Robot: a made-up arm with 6 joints.
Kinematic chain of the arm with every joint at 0, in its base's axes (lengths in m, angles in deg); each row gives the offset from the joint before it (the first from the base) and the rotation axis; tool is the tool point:
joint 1: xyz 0 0 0.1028 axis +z
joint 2: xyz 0 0.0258 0 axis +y
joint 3: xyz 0 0 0.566 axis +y
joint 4: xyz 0 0 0.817 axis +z
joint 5: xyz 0 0 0 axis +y
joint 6: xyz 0 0 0.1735 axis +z
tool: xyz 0 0 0
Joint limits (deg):
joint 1: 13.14..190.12
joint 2: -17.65..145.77
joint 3: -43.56..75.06
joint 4: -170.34..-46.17
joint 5: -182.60..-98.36
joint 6: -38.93..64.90
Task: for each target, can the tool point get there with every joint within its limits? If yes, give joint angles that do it. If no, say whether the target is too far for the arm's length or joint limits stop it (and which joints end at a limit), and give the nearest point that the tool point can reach.
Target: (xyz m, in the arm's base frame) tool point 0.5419 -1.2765 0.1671
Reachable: no: joint limits stop it (at a limit: joint 2, joint 3, joint 4, joint 5) | nearest point 0.3653 -0.8605 0.9193 | short by 0.878 m
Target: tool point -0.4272 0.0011 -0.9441
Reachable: yes | joints 165.36 132.56 46.79 -97.60 -151.87 2.18
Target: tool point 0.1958 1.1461 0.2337
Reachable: yes | joints 76.51 101.22 -32.86 -89.00 -162.83 53.50
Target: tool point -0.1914 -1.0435 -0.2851
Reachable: no: joint limits stop it (at a limit: joint 2, joint 3, joint 4, joint 5) | nearest point -0.0599 -0.3264 -0.8536 | short by 0.925 m
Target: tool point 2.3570 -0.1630 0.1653
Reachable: no: too far | nearest point 1.3267 0.3658 0.1409 | short by 1.158 m
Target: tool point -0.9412 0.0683 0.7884
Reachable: yes | joints 171.60 35.54 31.81 -122.42 -162.48 23.88
